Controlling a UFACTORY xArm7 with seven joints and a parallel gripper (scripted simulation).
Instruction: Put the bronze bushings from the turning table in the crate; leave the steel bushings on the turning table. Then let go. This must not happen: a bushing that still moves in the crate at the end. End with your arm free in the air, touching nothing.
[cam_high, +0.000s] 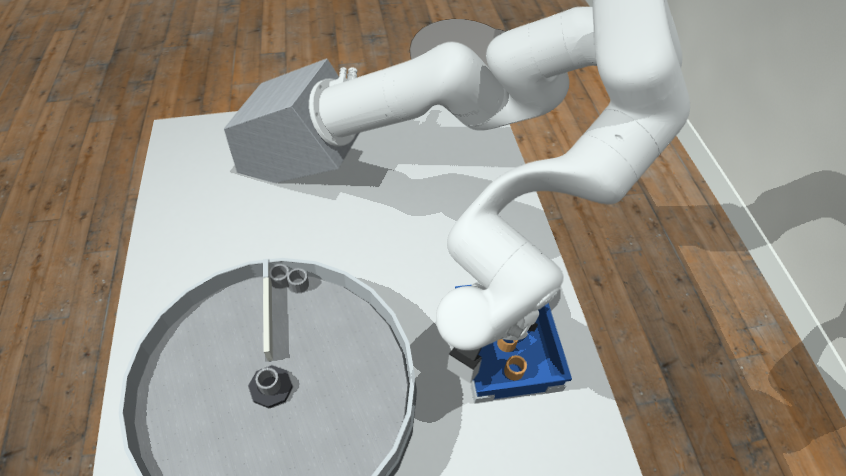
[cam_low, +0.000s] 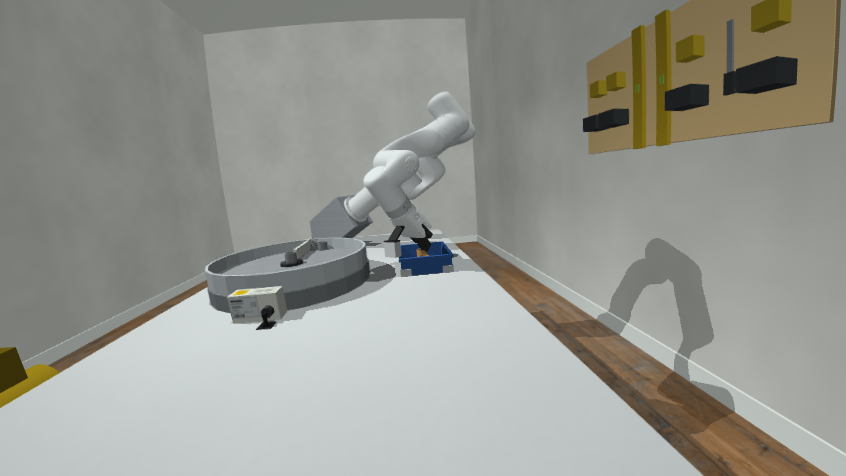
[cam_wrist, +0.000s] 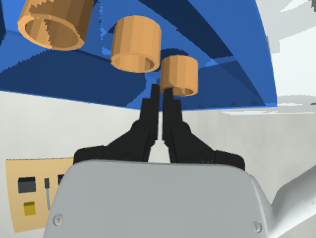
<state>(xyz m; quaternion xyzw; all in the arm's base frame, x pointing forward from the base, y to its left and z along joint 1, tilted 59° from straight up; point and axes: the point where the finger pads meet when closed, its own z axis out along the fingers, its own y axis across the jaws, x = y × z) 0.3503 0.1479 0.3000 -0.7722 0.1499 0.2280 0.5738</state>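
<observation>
My hand is 40 mm short of the blue crate and 30 mm above it. Round my hand: turning table 160 mm ahead, 360 mm to the right, 10 mm below.
</observation>
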